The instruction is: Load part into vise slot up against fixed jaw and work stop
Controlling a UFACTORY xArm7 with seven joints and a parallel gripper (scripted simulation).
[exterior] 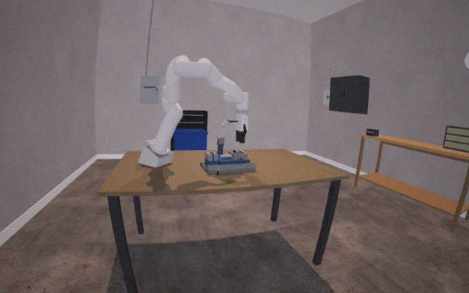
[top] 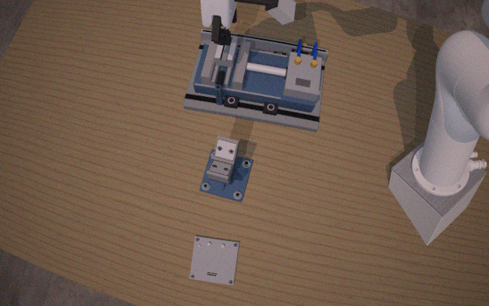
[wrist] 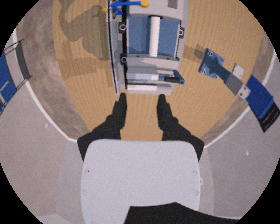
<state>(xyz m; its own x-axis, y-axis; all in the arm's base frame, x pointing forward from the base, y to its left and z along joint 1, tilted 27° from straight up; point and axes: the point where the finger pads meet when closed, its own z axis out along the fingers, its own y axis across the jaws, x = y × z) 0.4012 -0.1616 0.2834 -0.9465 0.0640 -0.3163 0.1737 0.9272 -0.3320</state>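
The part is 80 mm below my hand. From my hand the other things lie so: fixed jaw 30 mm ahead, 10 mm to the left, 100 mm below; work stop 10 mm ahead, 70 mm to the left, 90 mm below; moving jaw 30 mm behind, 30 mm to the left, 100 mm below.
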